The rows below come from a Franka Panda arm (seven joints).
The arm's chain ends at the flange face. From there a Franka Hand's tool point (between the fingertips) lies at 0.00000 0.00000 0.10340 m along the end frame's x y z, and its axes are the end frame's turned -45 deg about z.
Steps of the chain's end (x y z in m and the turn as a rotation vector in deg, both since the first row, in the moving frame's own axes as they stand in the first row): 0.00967 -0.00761 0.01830 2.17 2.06 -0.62; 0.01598 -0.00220 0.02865 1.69 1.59 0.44; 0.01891 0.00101 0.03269 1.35 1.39 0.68
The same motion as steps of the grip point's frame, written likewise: 0.01761 0.00129 0.01816 0.08 2.99 -0.62; 0.01704 0.00963 0.02857 0.07 2.32 0.44; 0.01615 0.01416 0.03263 -0.03 1.94 0.68
